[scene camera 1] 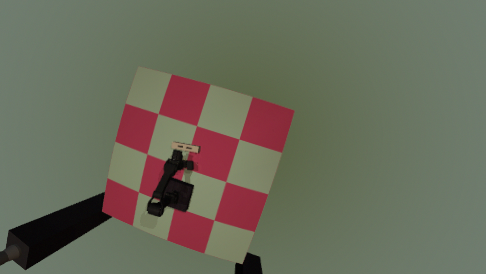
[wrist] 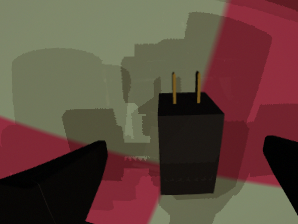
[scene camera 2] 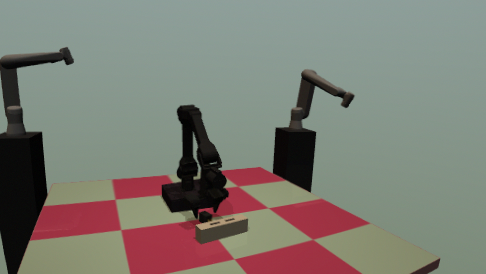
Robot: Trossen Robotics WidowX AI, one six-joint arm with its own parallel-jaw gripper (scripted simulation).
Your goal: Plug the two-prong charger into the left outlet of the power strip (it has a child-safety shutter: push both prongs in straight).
Observation:
My gripper (scene camera 2: 205, 215) is open and holds nothing. I also see a two-prong charger (wrist: 190, 124).
My gripper shows as well in the wrist view (wrist: 187, 147).

